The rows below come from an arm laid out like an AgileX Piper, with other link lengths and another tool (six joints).
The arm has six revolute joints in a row. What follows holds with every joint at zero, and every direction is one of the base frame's.
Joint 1 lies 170.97 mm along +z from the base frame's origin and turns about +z.
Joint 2 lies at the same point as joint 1 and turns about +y.
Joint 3 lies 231.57 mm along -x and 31.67 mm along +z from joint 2 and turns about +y.
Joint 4 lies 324.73 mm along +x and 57.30 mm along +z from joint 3 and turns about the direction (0.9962, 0, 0.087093).
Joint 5 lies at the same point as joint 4 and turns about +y.
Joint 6 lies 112.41 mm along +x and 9.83 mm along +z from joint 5 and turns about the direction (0.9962, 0, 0.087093).
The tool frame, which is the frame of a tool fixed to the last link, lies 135.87 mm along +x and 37.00 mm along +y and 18.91 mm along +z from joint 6; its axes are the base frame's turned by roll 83.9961, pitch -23.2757 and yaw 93.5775 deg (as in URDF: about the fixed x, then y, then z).
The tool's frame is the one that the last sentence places.
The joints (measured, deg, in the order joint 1, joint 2, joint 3, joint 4, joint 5, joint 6), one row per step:
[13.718 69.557 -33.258 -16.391 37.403 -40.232]
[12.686 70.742 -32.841 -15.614 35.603 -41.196]
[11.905 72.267 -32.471 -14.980 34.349 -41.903]
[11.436 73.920 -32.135 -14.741 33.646 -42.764]
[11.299 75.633 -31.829 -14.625 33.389 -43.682]
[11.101 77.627 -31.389 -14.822 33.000 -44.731]
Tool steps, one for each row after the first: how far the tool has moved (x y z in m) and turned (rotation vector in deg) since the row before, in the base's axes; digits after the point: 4 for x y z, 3 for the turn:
[0.0009 -0.0021 -0.0074 0.537 0.157 -0.146]
[-0.0021 -0.0022 -0.0095 0.268 0.869 -0.212]
[-0.0048 -0.0027 -0.0104 -0.297 1.402 0.332]
[-0.0071 -0.0021 -0.0108 -0.544 1.828 0.700]
[-0.0088 -0.0035 -0.0126 -0.823 2.084 0.994]

